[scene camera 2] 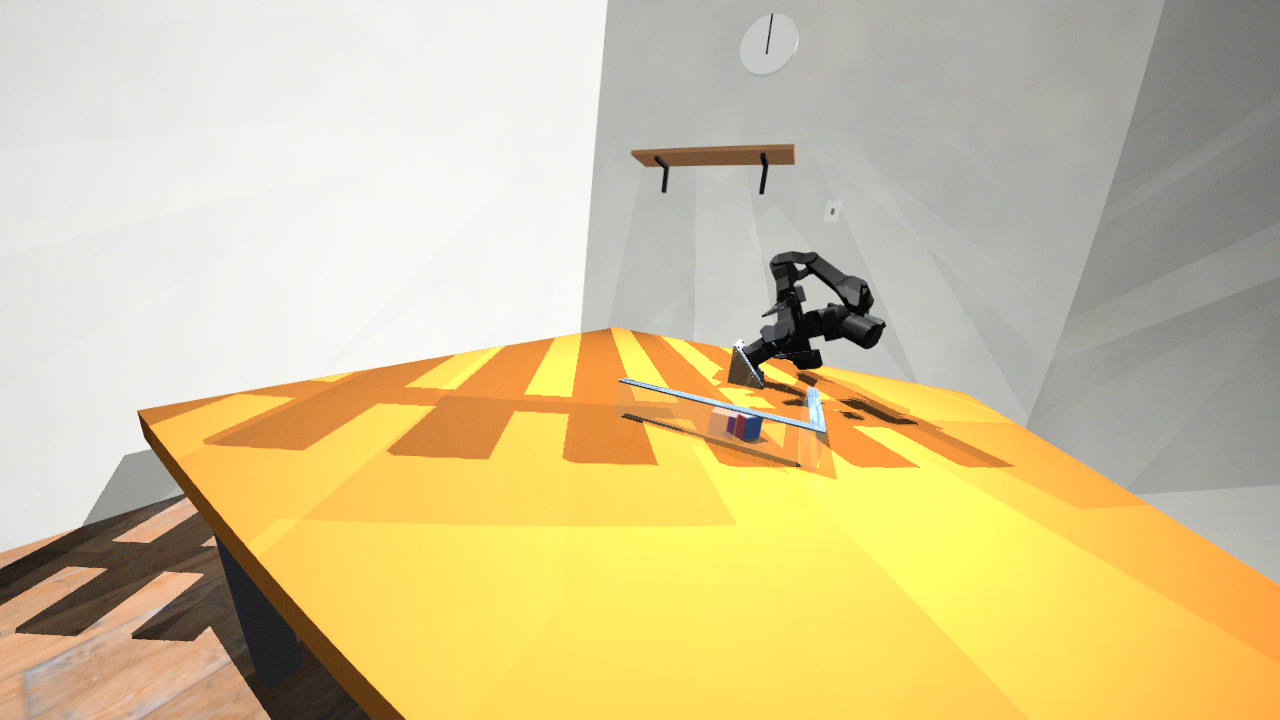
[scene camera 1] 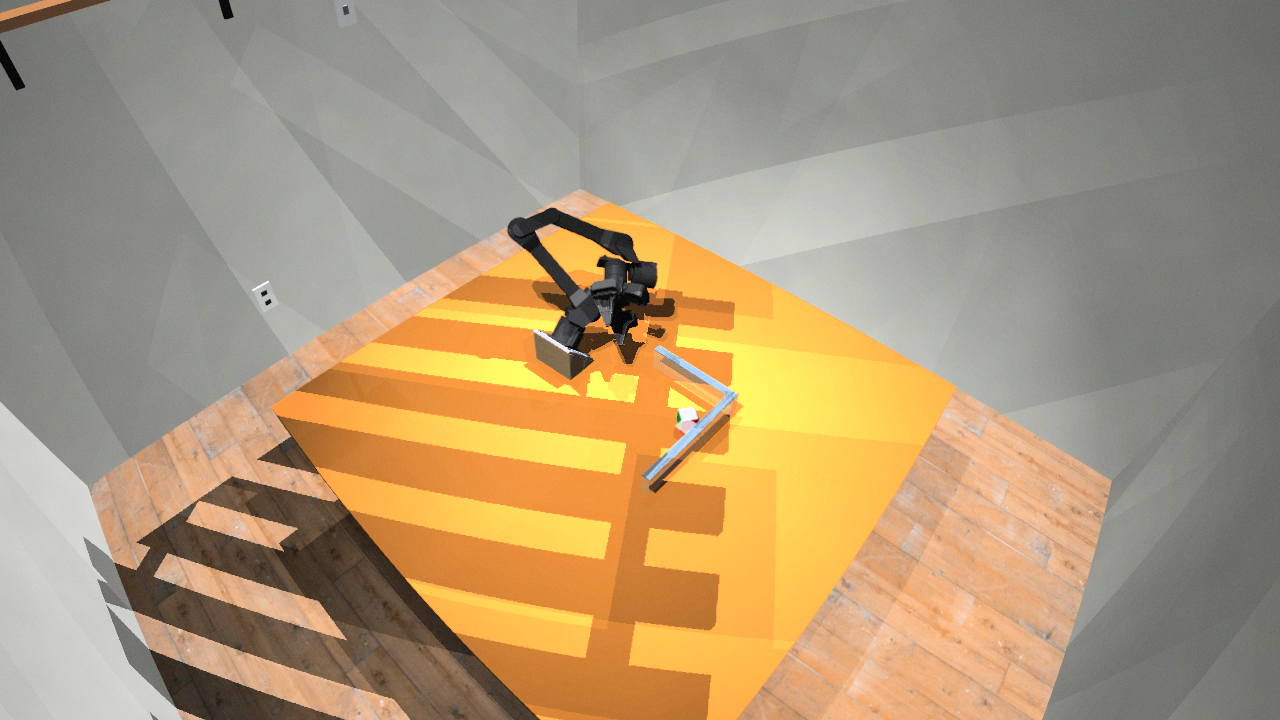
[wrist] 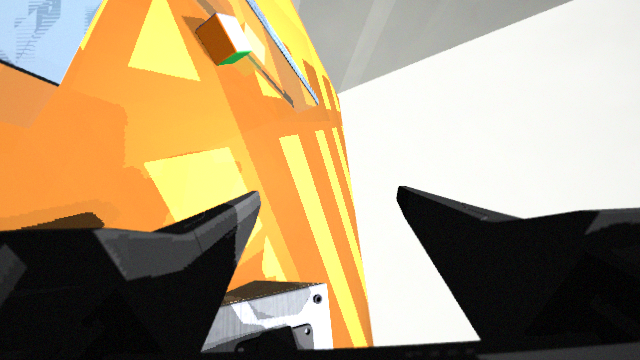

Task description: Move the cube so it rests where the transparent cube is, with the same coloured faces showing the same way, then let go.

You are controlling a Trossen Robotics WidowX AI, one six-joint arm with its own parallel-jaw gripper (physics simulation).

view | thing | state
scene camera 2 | my gripper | -
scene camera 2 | L-shaped rail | -
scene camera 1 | my gripper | -
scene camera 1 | L-shaped rail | -
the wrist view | my gripper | -
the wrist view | cube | on the table
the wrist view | L-shaped rail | -
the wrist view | faint transparent cube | -
